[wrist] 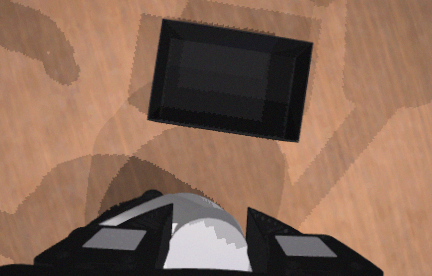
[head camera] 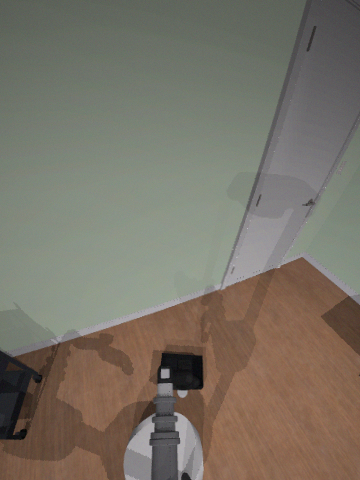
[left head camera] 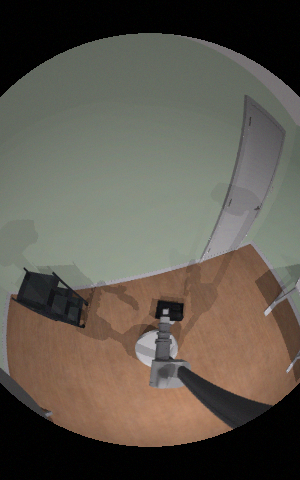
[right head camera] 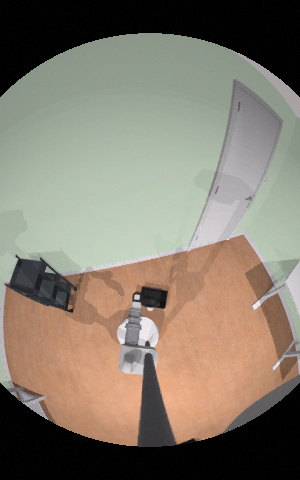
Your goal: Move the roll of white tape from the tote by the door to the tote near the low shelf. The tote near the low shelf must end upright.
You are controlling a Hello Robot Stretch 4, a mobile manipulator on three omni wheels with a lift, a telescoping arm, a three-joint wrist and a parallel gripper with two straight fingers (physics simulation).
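Places are measured from the robot's base along level axes (x right, y ahead, z up), in millimetres.
Where they show: gripper, fingertip midpoint: (wrist: 209,225).
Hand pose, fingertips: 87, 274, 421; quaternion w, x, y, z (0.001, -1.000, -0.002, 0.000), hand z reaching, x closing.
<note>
Things, the pixels of their top centre, and the offset from my fingertips, as dx, dy, dz. "pt": a spot on its surface instead.
- white tape at its top centre: (wrist: 207,259) (head camera: 182,391) (right head camera: 149,307) (left head camera: 171,320) +0, -17, +9
- black wheeled cart at a spot on its surface: (left head camera: 70,288) (right head camera: 58,273) pt -968, +128, +13
The roll of white tape (head camera: 182,393) (left head camera: 171,322) (right head camera: 150,309) (wrist: 207,247) is between the two black fingers of my gripper (wrist: 209,225), which is shut on it. The black tote by the door (head camera: 198,372) (left head camera: 180,311) (right head camera: 160,298) (wrist: 300,85) stands upright on the floor. In the wrist view it is ahead of the fingertips, and no object shows inside it. The gripper and tape are outside the tote's outline there, above the floor. The tote near the low shelf cannot be made out in these views.
A black wheeled cart (left head camera: 70,288) (right head camera: 59,274) stands at the left by the green wall. A grey door (head camera: 300,125) (left head camera: 255,165) (right head camera: 250,150) is behind the tote to the right. White furniture legs (left head camera: 275,304) (right head camera: 270,296) stand at the far right. My round white base (head camera: 135,445) is below the arm.
</note>
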